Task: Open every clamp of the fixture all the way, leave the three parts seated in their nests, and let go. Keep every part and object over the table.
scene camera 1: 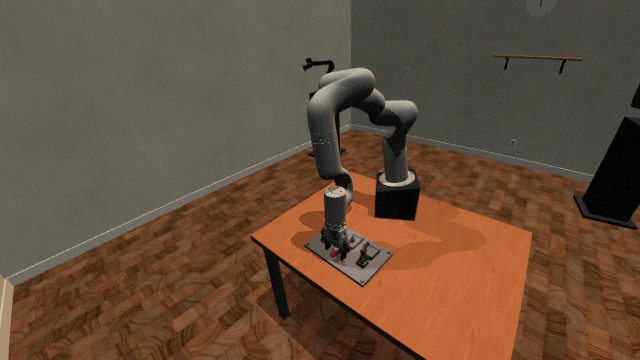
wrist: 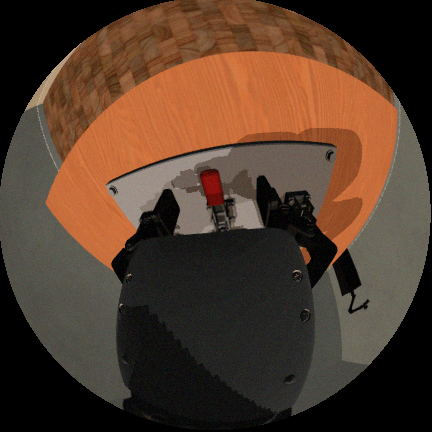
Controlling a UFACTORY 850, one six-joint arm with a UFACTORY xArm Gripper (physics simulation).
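Note:
The fixture's grey plate [scene camera 1: 372, 272] [wrist: 150, 175] lies on the table. The middle clamp's red handle [scene camera 1: 335, 254] [wrist: 212, 187] points toward the table's near edge, stretched out low over the plate. My gripper [scene camera 1: 336, 250] [wrist: 214, 192] is open and low over the plate, its fingers on either side of the red handle, with nothing between them touching. A side clamp [scene camera 1: 364, 256] with a small red handle stands at the right in the scene view. Another side clamp [wrist: 299, 202] shows beside the right finger in the wrist view. The parts are mostly hidden by the gripper.
The wooden table [scene camera 1: 450, 280] [wrist: 200, 110] extends around the plate. The black base block [scene camera 1: 396, 201] of the arm stands on its far side. The plate lies close to the table's near left edge. The side clamps stand close to the fingers.

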